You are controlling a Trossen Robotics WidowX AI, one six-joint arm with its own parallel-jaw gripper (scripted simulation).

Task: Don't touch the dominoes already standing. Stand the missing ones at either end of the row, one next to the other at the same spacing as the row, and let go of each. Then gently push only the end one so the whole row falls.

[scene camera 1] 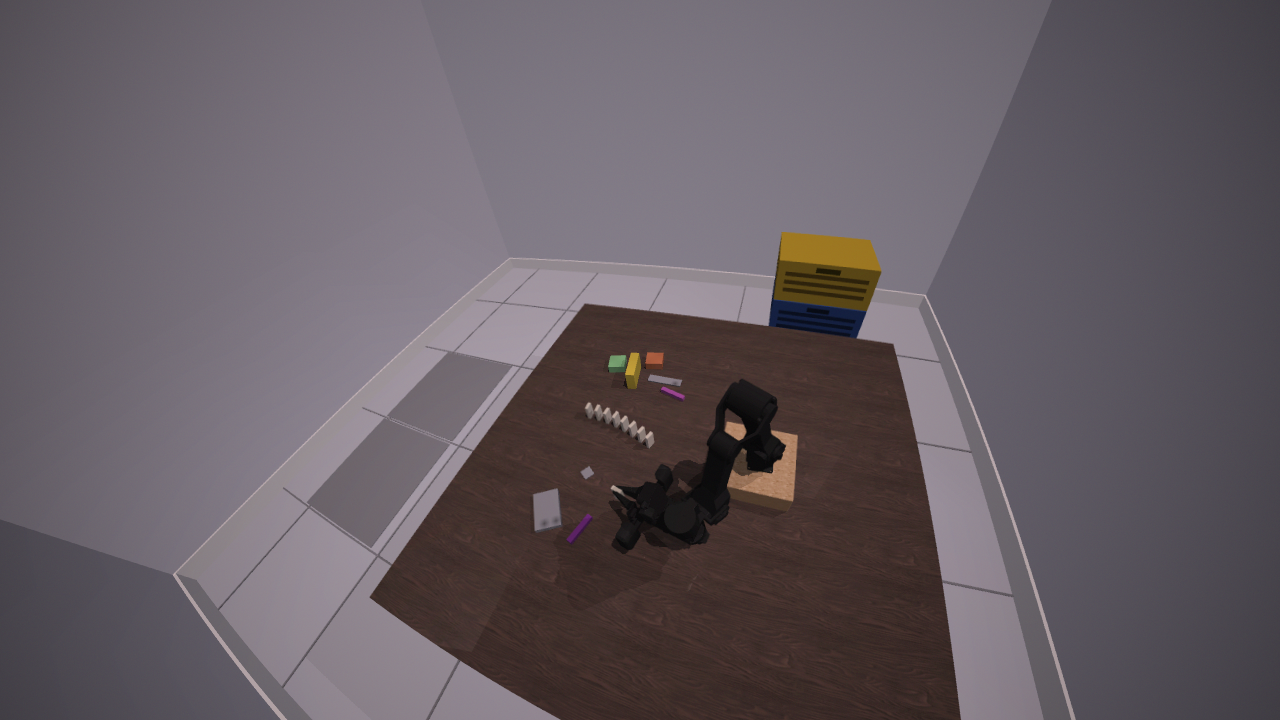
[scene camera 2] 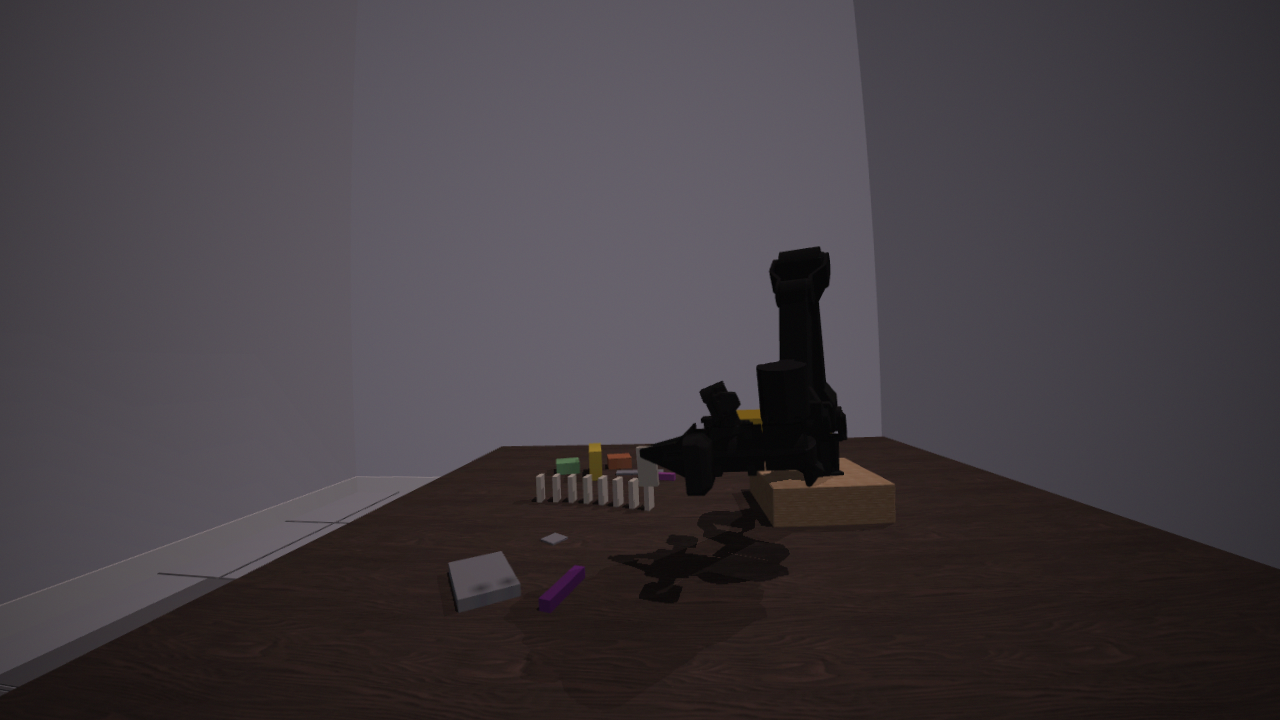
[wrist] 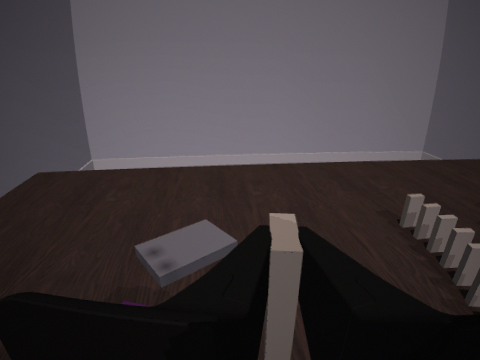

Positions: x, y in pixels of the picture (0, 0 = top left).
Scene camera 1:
my gripper: 614, 489
grey flat block: 546, 506
